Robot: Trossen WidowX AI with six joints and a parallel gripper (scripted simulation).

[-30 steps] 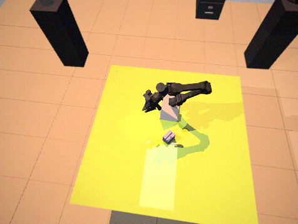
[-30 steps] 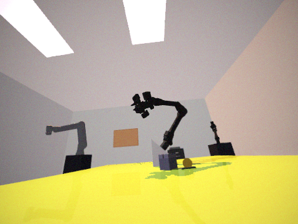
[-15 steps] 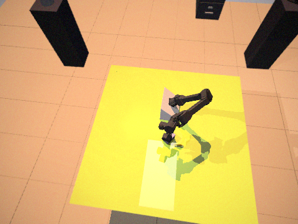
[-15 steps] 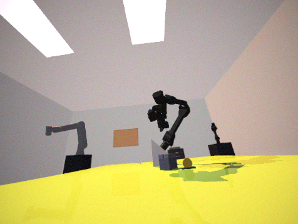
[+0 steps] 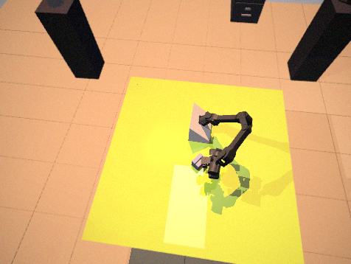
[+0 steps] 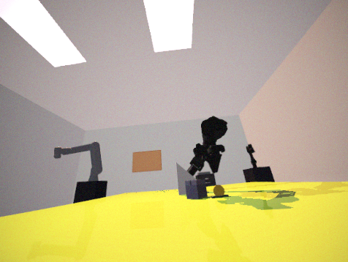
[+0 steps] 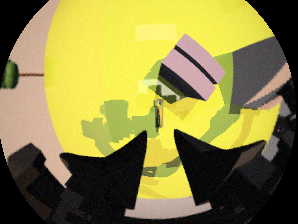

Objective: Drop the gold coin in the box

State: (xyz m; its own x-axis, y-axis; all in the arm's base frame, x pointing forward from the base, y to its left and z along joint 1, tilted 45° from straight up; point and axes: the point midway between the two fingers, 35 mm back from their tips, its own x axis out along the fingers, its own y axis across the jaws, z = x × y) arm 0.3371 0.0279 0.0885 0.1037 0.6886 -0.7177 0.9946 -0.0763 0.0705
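Now: the thin gold coin 70 mm below my gripper tip.
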